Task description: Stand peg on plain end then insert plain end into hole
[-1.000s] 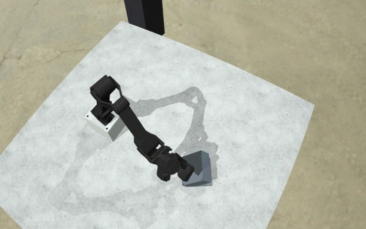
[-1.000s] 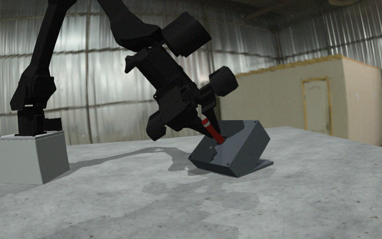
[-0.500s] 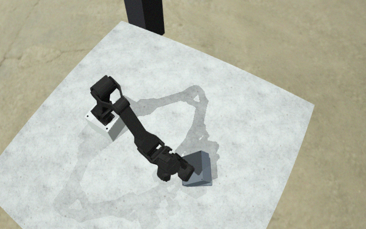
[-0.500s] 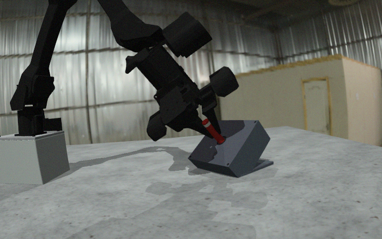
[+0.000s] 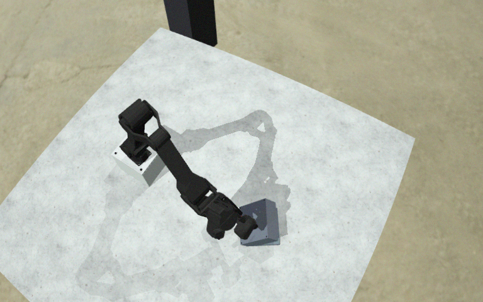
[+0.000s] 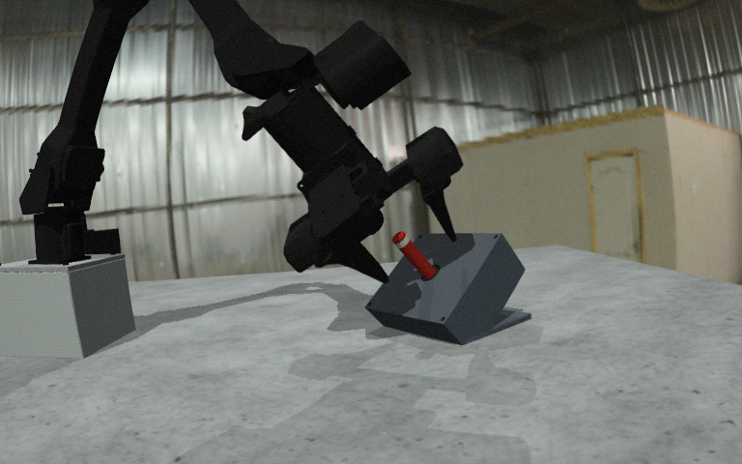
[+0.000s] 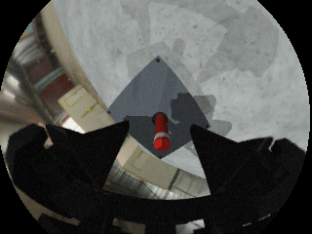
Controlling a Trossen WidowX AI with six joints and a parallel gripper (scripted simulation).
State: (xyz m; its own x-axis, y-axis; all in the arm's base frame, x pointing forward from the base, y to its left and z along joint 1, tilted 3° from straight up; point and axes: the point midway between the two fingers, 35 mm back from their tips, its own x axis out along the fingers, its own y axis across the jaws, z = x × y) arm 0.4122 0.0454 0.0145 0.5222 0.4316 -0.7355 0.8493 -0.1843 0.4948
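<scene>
Now: the red peg 10 mm behind my gripper tip, 10 mm to the right of it and 10 mm above it. From my gripper tip the other things lie so: grey sloped panel: 20 mm ahead, 20 mm to the left, 40 mm below; then thin foot plate: 40 mm ahead, 30 mm to the left, 70 mm below.
</scene>
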